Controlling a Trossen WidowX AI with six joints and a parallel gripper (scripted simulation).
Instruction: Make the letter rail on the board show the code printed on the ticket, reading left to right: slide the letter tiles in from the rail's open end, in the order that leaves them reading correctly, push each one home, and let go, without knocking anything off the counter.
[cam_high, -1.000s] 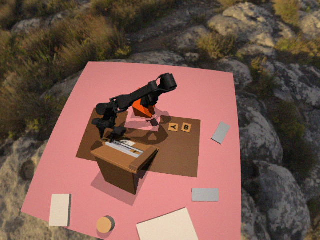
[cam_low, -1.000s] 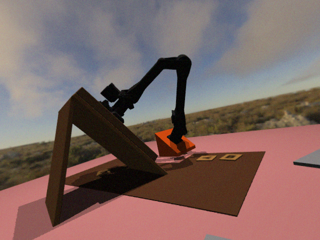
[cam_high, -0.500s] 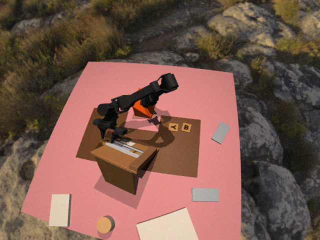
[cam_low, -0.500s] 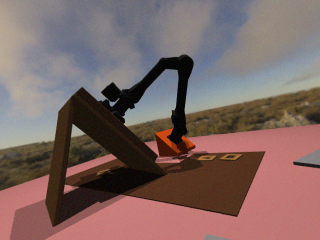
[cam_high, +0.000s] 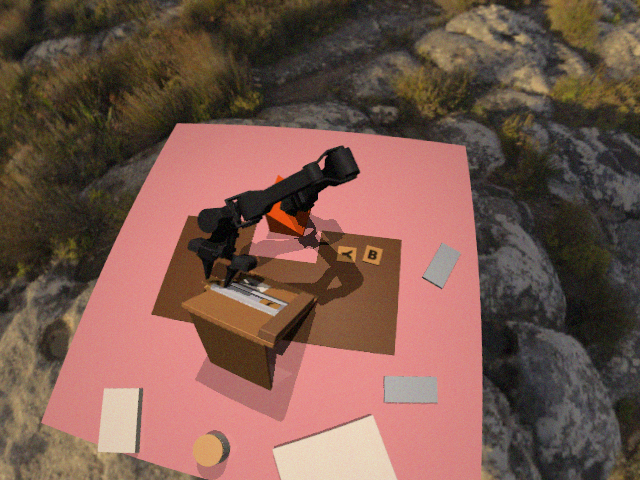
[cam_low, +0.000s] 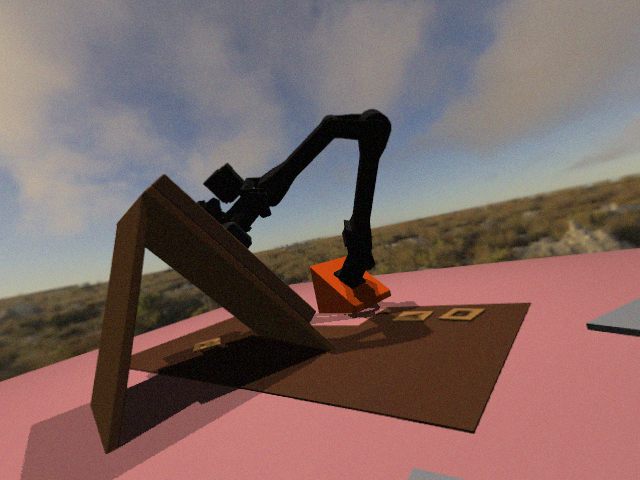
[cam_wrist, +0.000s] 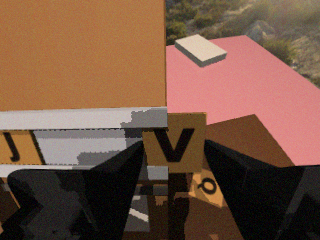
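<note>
The white ticket lies 40 mm behind my gripper tip, 80 mm to the left of it and 80 mm below it. The rest, counted from my gripper tip: brown mat 140 mm behind, 130 mm to the left, 160 mm below; white block 410 mm ahead, 250 mm to the right, 150 mm below.
</note>
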